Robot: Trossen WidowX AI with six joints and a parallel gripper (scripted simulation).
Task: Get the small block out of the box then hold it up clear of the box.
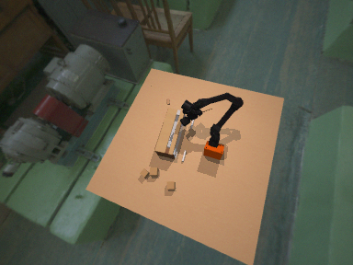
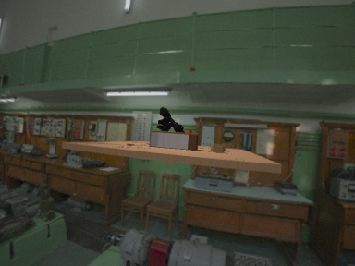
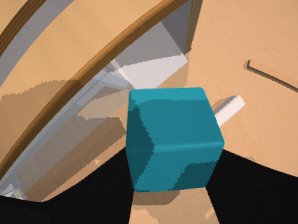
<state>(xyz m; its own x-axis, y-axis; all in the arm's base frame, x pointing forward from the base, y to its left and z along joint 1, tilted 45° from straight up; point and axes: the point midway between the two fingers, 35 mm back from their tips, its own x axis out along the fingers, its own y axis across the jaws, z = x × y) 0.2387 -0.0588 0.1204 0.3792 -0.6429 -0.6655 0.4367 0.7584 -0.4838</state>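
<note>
Now: the teal block 2 cm above my gripper tip, 1 cm to the right of it and 1 cm ahead of it. Also, from my gripper tip: tan box (13 cm to the left, 6 cm ahead, 4 cm below).
</note>
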